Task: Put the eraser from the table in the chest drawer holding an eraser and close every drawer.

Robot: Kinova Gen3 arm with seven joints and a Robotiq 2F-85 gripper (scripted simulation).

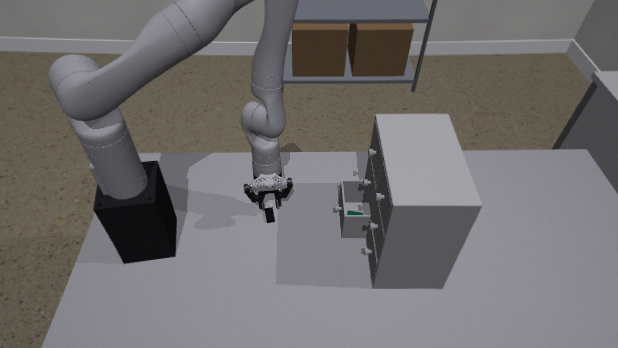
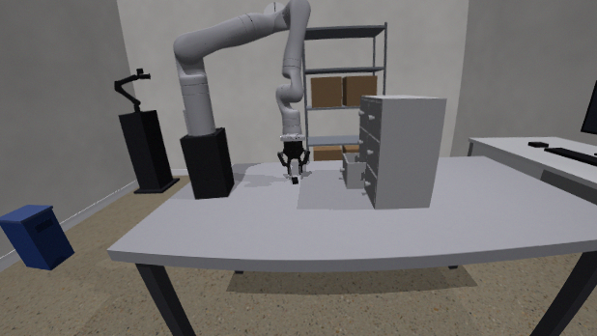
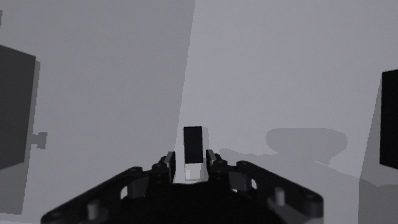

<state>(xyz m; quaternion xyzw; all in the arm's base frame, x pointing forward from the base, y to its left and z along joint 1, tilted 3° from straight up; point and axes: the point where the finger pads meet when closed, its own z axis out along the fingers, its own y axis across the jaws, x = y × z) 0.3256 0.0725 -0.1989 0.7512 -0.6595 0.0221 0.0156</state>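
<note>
My gripper is now 40 mm above the black-and-white eraser. The rest, counted from my hand: green eraser: 260 mm ahead, 40 mm to the right, 30 mm below; then red thing: 290 mm ahead, 190 mm to the right, 30 mm below.
</note>
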